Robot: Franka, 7 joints.
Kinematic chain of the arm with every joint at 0, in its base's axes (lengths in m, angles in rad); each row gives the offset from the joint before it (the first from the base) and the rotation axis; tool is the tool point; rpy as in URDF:
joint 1: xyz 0 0 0.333 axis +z
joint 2: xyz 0 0 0 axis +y
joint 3: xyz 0 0 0.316 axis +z
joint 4: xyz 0.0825 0 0 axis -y
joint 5: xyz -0.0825 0 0.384 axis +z
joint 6: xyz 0 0 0 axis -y
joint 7: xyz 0.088 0 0 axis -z
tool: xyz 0 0 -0.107 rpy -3.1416 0 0
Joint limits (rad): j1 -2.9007..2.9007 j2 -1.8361..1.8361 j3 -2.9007..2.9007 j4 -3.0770..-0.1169 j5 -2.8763..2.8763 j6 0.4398..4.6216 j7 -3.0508..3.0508
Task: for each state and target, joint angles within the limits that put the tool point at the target. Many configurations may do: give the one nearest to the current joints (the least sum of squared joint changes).
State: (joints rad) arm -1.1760 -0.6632 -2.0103 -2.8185 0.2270 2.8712 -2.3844
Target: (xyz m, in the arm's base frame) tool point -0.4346 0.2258 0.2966
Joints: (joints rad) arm -1.4072 -0.0853 -2.1773 -2.5527 0.2530 3.0474 -2.3844
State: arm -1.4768 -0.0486 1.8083 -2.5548 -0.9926 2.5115 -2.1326
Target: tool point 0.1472 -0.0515 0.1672
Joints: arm -1.4843 -0.1811 1.7515 -3.0770 -0.7465 1.7871 -2.1326
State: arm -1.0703 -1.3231 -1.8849 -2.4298 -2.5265 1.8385 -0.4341
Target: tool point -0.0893 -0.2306 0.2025
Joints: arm -1.1121 -1.2438 -1.9492 -3.0770 -2.5413 2.4836 -0.4341
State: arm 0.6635 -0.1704 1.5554 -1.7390 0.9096 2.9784 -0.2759
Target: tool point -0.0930 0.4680 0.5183
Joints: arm 0.6615 -0.5465 1.1636 -2.3955 1.1133 3.2348 -0.2759
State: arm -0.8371 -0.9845 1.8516 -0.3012 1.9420 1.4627 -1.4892
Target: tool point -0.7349 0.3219 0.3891
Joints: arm -0.3982 -1.3569 1.9201 -0.1973 1.9600 1.5007 -1.4892
